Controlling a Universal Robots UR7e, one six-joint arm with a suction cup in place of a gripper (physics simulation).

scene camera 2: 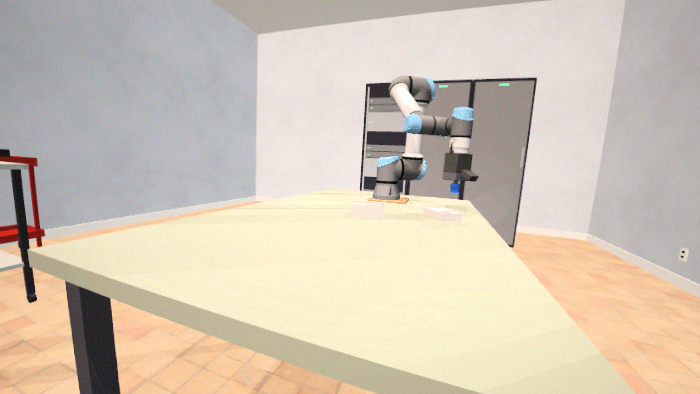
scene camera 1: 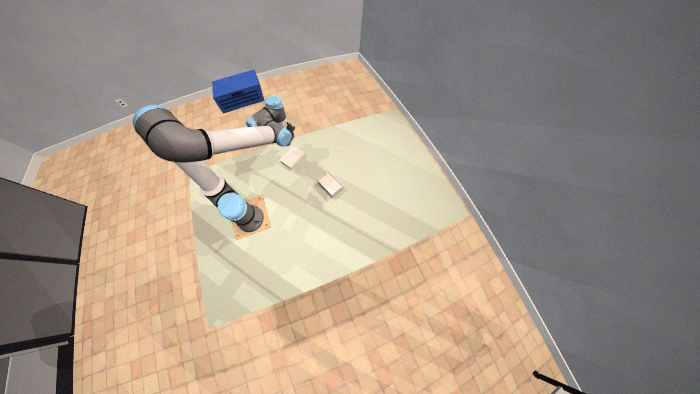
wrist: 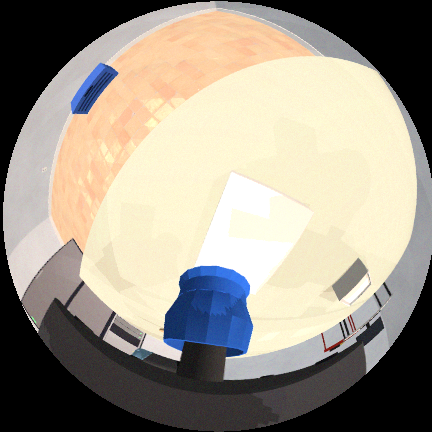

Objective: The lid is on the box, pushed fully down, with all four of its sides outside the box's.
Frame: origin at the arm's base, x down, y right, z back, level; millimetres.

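Seen in the pictures: hand, tool point: [scene camera 2: 454,192] [wrist: 213,290]; arm's base, link origin: [scene camera 2: 386,198] [scene camera 1: 250,218].
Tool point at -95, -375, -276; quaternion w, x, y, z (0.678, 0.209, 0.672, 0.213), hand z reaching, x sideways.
Note:
Offsets run from my tool point to a thing's top centre, as dx, dy, dz. Level surfaces: height alone.
The lid {+77, +38, -9} [scene camera 1: 293,157] [scene camera 2: 442,215] [wrist: 255,225] is a thin, pale, rectangular piece lying flat on the table, apart from the box. The box {+56, +283, -194} [scene camera 1: 330,184] [scene camera 2: 368,210] [wrist: 351,280] is pale and taller, and stands on the table a short way from the lid, with its open side up. The two are turned differently in scene camera 1. My gripper, a blue suction cup [scene camera 2: 454,188] [wrist: 214,280], hangs above the table near the lid with a gap below it. It is open, with nothing on it. The cup hides the lid's near end in the wrist view.
The pale table top {dx +103} [scene camera 1: 425,200] [scene camera 2: 300,280] [wrist: 165,165] bears the arm's base on an orange plate [scene camera 1: 265,220]. A blue cabinet [scene camera 1: 237,92] [wrist: 94,90] stands on the floor beyond the table. Grey server cabinets [scene camera 2: 500,130] stand behind the arm. A red cart [scene camera 2: 33,200] is at the left.

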